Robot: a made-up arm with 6 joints.
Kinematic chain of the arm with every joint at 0, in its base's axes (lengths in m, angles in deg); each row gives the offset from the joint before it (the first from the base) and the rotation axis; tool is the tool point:
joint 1: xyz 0 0 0.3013 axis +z
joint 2: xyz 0 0 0 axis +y
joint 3: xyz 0 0 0.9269 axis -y
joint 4: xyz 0 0 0 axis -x
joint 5: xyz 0.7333 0 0 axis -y
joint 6: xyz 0 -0.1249 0 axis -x
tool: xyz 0 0 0
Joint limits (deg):
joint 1: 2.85..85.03
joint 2: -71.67..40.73
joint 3: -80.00..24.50
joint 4: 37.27..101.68
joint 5: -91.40..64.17
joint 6: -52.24..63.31
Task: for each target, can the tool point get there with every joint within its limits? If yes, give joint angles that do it. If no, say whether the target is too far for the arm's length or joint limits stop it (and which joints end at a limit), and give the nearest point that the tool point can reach.
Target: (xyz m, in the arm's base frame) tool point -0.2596 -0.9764 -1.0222
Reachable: no: joint limits stop it (at a limit: joint 1, joint 2, joint 4) | nearest point 0.3066 -0.0843 0.3316 | short by 1.717 m
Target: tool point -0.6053 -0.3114 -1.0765
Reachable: no: joint limits stop it (at a limit: joint 1, joint 2, joint 3, joint 4) | nearest point 0.0039 0.3362 0.3109 | short by 1.648 m
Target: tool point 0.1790 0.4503 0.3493
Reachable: yes | joints 76.89 31.74 -66.83 54.71 30.16 -22.93
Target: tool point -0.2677 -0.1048 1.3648
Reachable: yes | joints 12.14 -56.81 -17.30 68.33 -9.35 19.94
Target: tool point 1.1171 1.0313 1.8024
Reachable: no: too far | nearest point 0.7732 0.7138 1.3403 | short by 0.658 m
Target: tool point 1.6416 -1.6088 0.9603
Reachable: no: too far | nearest point 1.3333 -0.0331 0.8714 | short by 1.608 m
